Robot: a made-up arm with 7 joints.
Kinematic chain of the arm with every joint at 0, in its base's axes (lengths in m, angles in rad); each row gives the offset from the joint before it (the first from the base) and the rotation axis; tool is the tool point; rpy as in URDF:
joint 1: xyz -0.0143 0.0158 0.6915 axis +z
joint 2: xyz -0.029 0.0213 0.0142 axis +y
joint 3: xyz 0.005 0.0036 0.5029 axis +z
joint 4: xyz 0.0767 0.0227 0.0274 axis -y
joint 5: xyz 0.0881 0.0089 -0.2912 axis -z
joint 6: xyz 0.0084 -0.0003 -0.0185 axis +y
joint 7: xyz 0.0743 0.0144 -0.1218 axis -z
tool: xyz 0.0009 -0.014 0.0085 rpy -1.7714 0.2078 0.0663
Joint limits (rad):
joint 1: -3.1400..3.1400
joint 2: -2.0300..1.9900
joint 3: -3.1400..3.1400
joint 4: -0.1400..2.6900
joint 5: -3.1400..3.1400
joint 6: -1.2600..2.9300
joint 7: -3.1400..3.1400
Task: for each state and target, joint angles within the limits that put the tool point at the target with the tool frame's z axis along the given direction. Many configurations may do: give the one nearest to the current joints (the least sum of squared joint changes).
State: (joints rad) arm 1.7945 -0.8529 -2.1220 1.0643 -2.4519 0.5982 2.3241
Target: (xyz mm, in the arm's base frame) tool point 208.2 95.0 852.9 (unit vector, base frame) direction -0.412 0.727 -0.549
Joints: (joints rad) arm 1.8720 -0.2883 -1.3192 0.2562 -2.4159 0.6831 2.0431
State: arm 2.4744 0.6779 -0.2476 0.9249 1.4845 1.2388 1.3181
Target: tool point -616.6 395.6 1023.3 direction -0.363 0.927 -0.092
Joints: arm 2.6099 0.4740 -0.2428 1.5444 1.6502 0.9314 1.3352
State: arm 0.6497 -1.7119 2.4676 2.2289 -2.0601 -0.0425 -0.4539
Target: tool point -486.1 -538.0 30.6 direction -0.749 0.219 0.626
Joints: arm 1.0469 -2.0300 2.6471 2.4344 -2.2402 0.4956 -0.8831
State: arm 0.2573 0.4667 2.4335 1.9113 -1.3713 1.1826 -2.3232
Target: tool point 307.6 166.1 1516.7 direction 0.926 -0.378 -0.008
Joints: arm -0.3536 0.7731 2.6671 2.0221 -1.6153 1.1583 -2.6124
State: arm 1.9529 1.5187 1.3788 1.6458 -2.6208 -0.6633 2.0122
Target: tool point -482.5 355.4 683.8 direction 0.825 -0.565 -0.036
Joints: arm 1.6912 1.5081 1.4100 1.3763 -3.1234 -0.8481 1.5469
